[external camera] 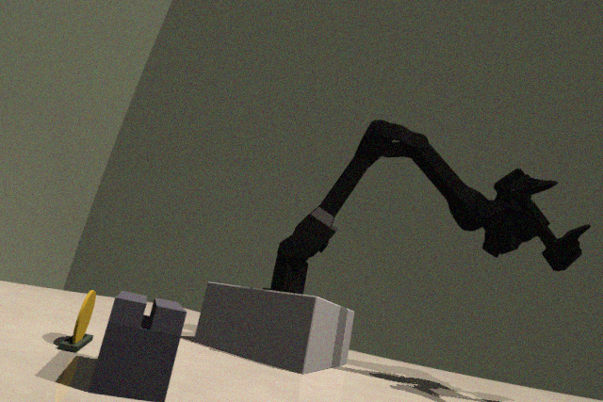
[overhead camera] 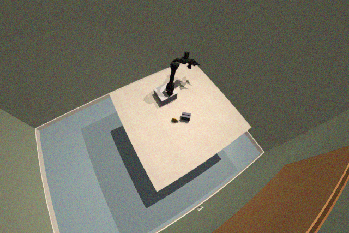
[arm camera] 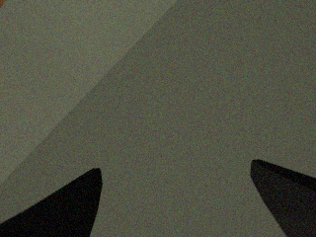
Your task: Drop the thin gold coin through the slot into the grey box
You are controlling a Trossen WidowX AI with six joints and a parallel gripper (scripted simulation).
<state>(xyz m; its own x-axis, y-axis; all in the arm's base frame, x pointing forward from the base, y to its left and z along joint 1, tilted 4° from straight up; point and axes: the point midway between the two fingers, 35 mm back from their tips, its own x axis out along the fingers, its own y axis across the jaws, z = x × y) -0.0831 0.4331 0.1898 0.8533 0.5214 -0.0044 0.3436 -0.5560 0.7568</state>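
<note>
The gold coin lies 550 mm to the right of my gripper tip, 360 mm ahead of it and 290 mm below it.
</note>
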